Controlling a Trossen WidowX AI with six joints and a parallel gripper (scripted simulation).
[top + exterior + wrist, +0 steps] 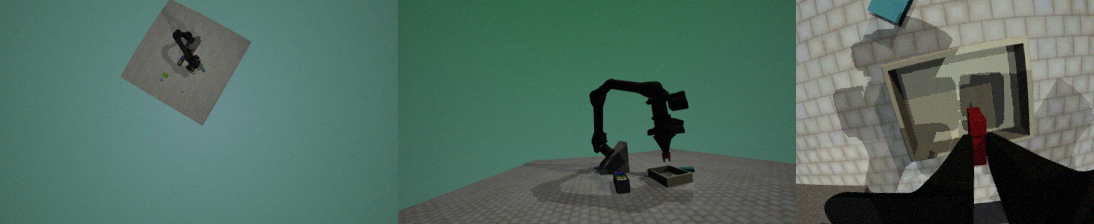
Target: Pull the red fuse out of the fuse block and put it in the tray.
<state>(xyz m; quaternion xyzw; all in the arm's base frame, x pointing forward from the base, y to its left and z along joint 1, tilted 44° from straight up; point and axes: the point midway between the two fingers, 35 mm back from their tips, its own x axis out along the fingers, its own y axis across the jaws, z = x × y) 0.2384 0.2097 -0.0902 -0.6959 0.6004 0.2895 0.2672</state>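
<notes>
The red fuse is 1 cm below my gripper tip. From my gripper tip the other things lie so: tan tray: 9 cm below; then teal block: 11 cm to the left, 9 cm below, 6 cm behind; then green piece: 30 cm ahead, 23 cm to the right, 9 cm below.
</notes>
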